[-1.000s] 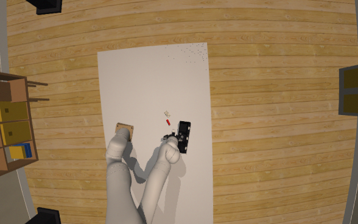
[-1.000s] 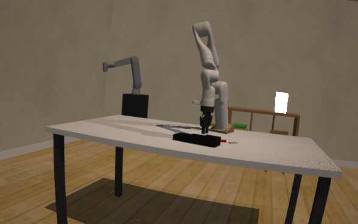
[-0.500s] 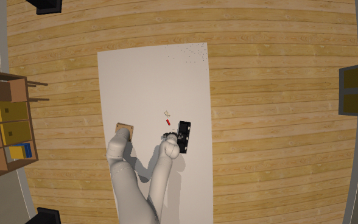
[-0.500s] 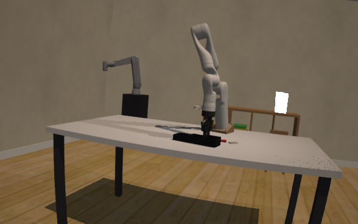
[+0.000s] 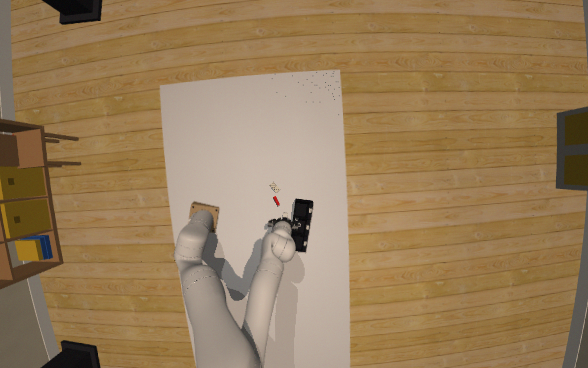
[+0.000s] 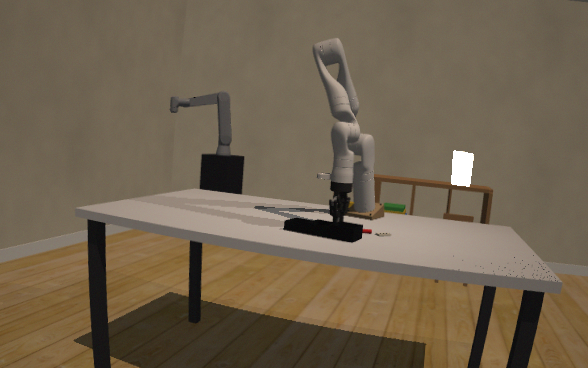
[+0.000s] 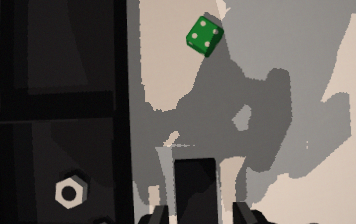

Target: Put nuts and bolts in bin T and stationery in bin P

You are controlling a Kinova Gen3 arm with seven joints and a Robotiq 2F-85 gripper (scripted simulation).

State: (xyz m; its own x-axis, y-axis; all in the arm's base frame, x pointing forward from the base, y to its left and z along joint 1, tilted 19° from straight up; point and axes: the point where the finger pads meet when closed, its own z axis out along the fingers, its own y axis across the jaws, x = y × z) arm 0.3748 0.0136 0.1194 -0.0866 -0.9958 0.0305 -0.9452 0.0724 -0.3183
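Right now my hand is 3 cm above the black eraser and 1 cm to the right of it. From my hand the other things lie so: black double bin 8 cm ahead, 3 cm to the right, 1 cm below; then red battery 9 cm to the left, 4 cm behind, 3 cm below; then green die 10 cm to the right, 3 cm below, 2 cm behind.
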